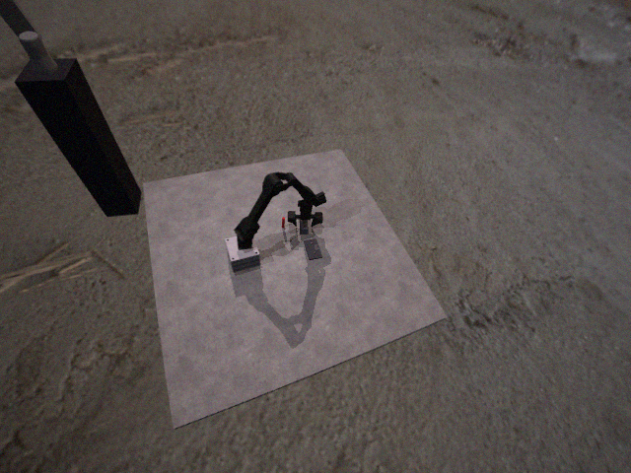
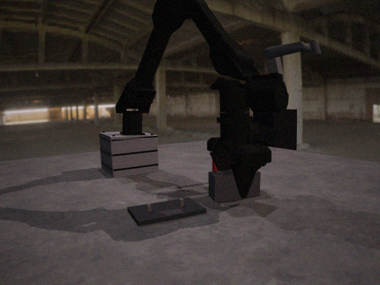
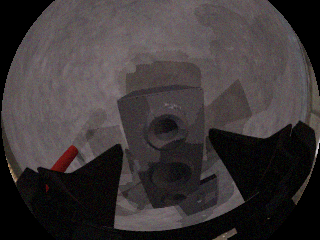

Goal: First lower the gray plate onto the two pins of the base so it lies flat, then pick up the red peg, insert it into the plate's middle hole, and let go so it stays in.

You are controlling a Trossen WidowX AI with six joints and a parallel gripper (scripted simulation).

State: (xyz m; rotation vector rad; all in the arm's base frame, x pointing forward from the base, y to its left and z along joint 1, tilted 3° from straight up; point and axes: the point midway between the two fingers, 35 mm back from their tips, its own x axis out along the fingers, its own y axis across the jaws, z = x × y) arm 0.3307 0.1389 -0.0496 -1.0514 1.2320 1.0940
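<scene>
The dark base is 150 mm to the right of my gripper tip and 20 mm ahead of it. Round my gripper tip: gray plate 30 mm above; then red peg 110 mm behind, 30 mm above, 20 mm to the left.
</scene>
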